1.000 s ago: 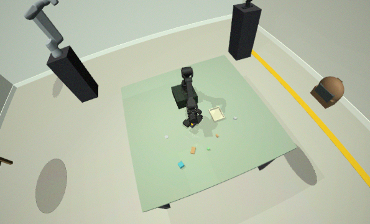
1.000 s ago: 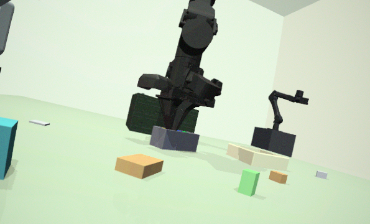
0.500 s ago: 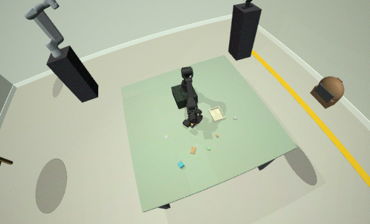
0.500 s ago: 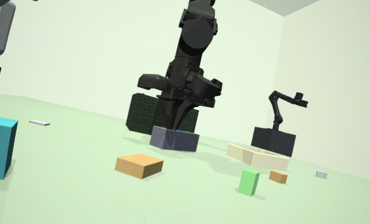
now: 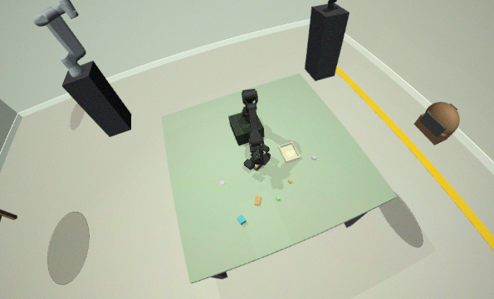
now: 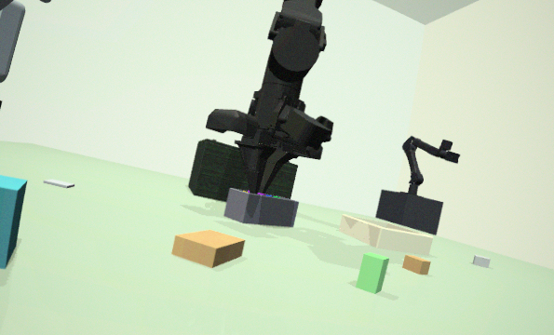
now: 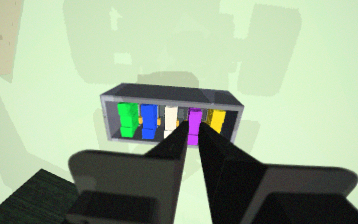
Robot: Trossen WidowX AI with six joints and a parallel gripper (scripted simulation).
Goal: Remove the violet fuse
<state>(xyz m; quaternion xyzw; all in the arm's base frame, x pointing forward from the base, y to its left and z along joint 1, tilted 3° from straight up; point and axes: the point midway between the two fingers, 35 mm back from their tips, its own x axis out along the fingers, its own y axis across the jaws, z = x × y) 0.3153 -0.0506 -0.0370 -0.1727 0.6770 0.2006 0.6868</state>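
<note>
Right now my gripper tip is 230 mm to the right of the cream tray, 30 mm above it and 10 mm past it.
</note>
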